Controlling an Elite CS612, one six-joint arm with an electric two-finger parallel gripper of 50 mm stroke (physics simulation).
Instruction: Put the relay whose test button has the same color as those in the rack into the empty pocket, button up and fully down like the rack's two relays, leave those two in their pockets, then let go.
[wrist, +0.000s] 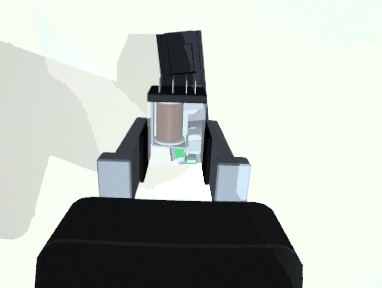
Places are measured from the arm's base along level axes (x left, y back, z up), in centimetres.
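Pixels of known places: gripper, fingertip midpoint: (176, 138).
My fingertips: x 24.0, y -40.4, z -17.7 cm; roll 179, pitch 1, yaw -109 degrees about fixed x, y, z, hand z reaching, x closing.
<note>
Ahead of a thing's pixels: the offset from my fingertips to its top centre. "spot": to the spot under its first point. Level surfaces: height alone.
My gripper (176, 138) is shut on a relay with a clear case, a brown coil {dz +1.8, dx +1.1, dy -0.4 cm} (169, 122) and a black base {dz +1.8, dx +2.4, dy -0.8 cm} (177, 95). The relay's thin metal pins point away from the gripper, toward the top of the view. Its green test button {spot: dz +1.7, dx -0.8, dy -0.6 cm} (191, 160) is at the end nearer the gripper body. The dark rack {dz -7.8, dx +0.4, dy -0.6 cm} (198, 47) lies beyond the base, slightly rotated in the view. A rectangular pocket outline {spot: dz -9.7, dx +3.6, dy -1.2 cm} (180, 58) shows on it just past the pins. Grey parts and another patch of green show behind and through the held relay; the rack's two relays are mostly hidden there.
The rack stands on a pale, brightly lit surface {dz -10.1 cm} (310, 125). Broad grey shadows fall on that surface at the left and beside the rack. The black gripper body fills the bottom of the view.
</note>
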